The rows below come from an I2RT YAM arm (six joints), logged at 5 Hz.
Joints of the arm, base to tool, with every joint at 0 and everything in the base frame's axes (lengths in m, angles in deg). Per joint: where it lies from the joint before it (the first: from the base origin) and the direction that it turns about. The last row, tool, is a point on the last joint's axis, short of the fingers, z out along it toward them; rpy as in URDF.
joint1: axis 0 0 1 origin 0 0 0.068
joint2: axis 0 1 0 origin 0.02 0.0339 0.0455
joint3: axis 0 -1 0 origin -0.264 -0.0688 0
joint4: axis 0 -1 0 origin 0.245 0.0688 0.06
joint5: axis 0 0 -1 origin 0.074 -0.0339 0.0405
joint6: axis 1 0 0 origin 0.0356 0 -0.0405
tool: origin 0 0 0 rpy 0 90 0
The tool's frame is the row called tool.
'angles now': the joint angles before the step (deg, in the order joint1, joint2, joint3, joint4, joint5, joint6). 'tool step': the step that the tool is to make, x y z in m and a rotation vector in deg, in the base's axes. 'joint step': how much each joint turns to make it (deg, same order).
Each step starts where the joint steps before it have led.
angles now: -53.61 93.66 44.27 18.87 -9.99 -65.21
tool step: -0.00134 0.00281 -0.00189 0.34 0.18 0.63
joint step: 0.05 -0.35 -0.73 -0.06 -0.53 -0.25
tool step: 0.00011 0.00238 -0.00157 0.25 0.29 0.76
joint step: 0.22 -0.15 -0.40 -0.18 -0.42 -0.36
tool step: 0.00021 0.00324 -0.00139 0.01 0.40 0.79
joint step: 0.34 -0.30 -0.56 -0.09 -0.22 -0.51
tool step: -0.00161 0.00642 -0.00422 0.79 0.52 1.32
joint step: 0.37 -0.62 -1.40 -0.26 -0.84 -0.46
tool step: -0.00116 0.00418 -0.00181 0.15 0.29 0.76
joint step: 0.25 -0.55 -0.93 0.00 -0.35 -0.40
